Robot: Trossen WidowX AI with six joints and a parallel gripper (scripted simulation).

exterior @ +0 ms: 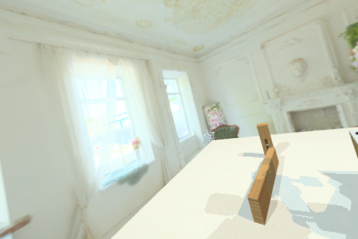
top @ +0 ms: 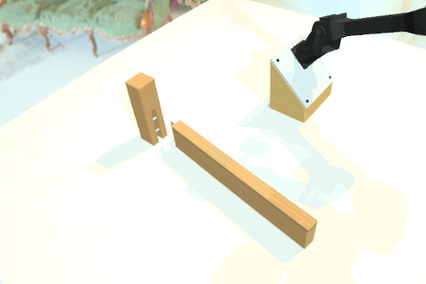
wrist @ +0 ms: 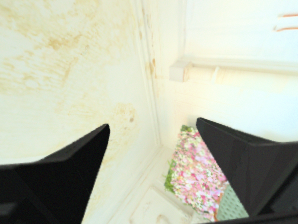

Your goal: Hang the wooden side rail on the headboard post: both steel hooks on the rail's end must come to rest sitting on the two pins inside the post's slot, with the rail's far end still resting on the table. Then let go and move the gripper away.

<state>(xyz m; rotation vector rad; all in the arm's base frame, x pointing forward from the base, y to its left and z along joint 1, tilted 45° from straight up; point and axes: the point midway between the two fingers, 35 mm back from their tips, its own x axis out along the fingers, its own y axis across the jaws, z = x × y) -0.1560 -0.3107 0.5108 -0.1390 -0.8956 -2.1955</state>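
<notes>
Now: the headboard post 570 mm ahead of my gripper tip, 330 mm to the right of it and 640 mm below it.
</notes>
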